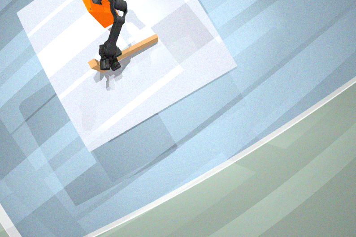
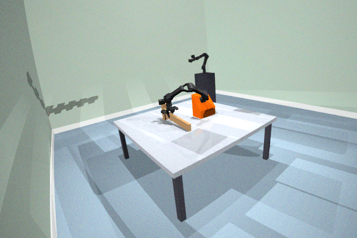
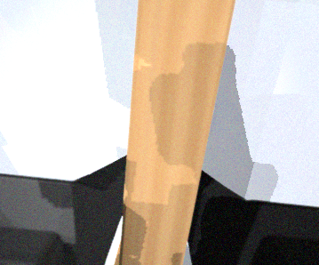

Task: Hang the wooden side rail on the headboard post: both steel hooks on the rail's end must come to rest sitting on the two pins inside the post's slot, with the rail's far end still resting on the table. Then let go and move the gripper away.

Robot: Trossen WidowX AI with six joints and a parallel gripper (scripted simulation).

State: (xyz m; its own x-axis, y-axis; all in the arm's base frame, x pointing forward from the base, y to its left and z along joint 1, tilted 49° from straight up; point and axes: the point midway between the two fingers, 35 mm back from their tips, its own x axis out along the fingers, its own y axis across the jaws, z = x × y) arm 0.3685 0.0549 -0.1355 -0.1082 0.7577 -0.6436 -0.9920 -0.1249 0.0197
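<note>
The headboard post lies 110 mm to the right of my gripper tip, 40 mm above it and 10 mm ahead of it.
</note>
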